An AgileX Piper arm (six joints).
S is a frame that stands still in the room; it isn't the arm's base.
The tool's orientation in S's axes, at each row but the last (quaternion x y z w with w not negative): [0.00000 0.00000 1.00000 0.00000]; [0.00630 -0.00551 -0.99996 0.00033]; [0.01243 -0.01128 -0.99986 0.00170]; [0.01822 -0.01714 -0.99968 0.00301]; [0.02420 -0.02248 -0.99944 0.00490]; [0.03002 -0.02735 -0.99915 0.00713]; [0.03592 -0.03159 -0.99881 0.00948]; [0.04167 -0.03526 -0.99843 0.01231]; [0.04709 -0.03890 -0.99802 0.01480]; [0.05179 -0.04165 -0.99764 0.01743]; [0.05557 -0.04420 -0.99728 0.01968]
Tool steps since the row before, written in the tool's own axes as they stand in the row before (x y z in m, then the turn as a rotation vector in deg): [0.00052 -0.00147 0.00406 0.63 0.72 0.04]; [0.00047 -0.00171 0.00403 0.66 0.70 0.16]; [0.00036 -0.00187 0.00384 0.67 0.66 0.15]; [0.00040 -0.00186 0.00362 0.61 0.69 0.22]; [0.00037 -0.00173 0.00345 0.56 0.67 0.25]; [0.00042 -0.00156 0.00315 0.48 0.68 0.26]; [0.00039 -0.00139 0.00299 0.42 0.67 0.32]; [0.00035 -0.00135 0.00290 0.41 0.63 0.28]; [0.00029 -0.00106 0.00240 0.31 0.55 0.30]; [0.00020 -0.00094 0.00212 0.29 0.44 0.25]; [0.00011 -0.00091 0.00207 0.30 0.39 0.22]
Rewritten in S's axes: [-0.00052 0.00147 0.00406 -0.63 -0.72 0.04]; [-0.00052 0.00175 0.00400 -0.66 -0.70 0.16]; [-0.00046 0.00195 0.00379 -0.67 -0.66 0.15]; [-0.00054 0.00198 0.00354 -0.61 -0.69 0.22]; [-0.00055 0.00188 0.00335 -0.57 -0.66 0.25]; [-0.00063 0.00172 0.00303 -0.49 -0.67 0.27]; [-0.00063 0.00157 0.00286 -0.43 -0.66 0.33]; [-0.00062 0.00154 0.00276 -0.42 -0.62 0.29]; [-0.00054 0.00123 0.00227 -0.32 -0.54 0.31]; [-0.00045 0.00110 0.00200 -0.30 -0.43 0.26]; [-0.00037 0.00108 0.00195 -0.31 -0.38 0.22]
